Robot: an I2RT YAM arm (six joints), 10 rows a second.
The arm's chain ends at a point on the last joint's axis. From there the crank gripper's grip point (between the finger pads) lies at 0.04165 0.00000 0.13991 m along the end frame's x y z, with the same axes.
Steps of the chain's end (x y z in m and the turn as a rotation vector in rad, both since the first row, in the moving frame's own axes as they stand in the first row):
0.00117 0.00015 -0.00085 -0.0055 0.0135 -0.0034
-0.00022 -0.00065 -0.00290 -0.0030 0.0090 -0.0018
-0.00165 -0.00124 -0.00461 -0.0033 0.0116 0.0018
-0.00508 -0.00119 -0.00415 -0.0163 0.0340 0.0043
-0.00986 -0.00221 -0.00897 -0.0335 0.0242 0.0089
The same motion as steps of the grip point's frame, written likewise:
0.00306 0.00077 -0.00143 -0.0055 0.0135 -0.0034
0.00104 -0.00031 -0.00328 -0.0030 0.0090 -0.0018
-0.00003 -0.00070 -0.00510 -0.0033 0.0116 0.0018
-0.00035 0.00127 -0.00567 -0.0163 0.0340 0.0043
-0.00651 0.00284 -0.01010 -0.0335 0.0242 0.0089

